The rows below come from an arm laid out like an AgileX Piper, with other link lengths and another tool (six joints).
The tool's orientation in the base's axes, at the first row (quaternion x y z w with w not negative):
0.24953 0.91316 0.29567 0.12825
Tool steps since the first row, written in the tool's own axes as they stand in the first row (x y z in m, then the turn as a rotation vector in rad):
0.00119 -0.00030 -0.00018 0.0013 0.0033 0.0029
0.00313 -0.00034 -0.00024 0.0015 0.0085 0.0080
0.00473 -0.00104 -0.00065 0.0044 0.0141 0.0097
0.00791 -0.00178 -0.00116 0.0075 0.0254 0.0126
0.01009 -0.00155 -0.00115 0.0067 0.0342 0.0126
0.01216 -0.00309 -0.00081 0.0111 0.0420 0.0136
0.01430 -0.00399 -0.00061 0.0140 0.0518 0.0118
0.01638 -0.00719 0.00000 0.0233 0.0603 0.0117
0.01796 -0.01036 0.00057 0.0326 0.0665 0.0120
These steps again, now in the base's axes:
-0.00119 0.00034 -0.00014 0.0013 0.0044 -0.0004
-0.00286 0.00131 -0.00029 0.0050 0.0106 -0.0013
-0.00463 0.00148 -0.00052 0.0054 0.0168 0.0005
-0.00778 0.00241 -0.00084 0.0081 0.0278 0.0047
-0.00953 0.00373 -0.00090 0.0122 0.0335 0.0101
-0.01173 0.00391 -0.00228 0.0118 0.0418 0.0136
-0.01380 0.00452 -0.00317 0.0124 0.0494 0.0207
-0.01653 0.00367 -0.00576 0.0077 0.0602 0.0251
-0.01885 0.00256 -0.00827 0.0024 0.0696 0.0278

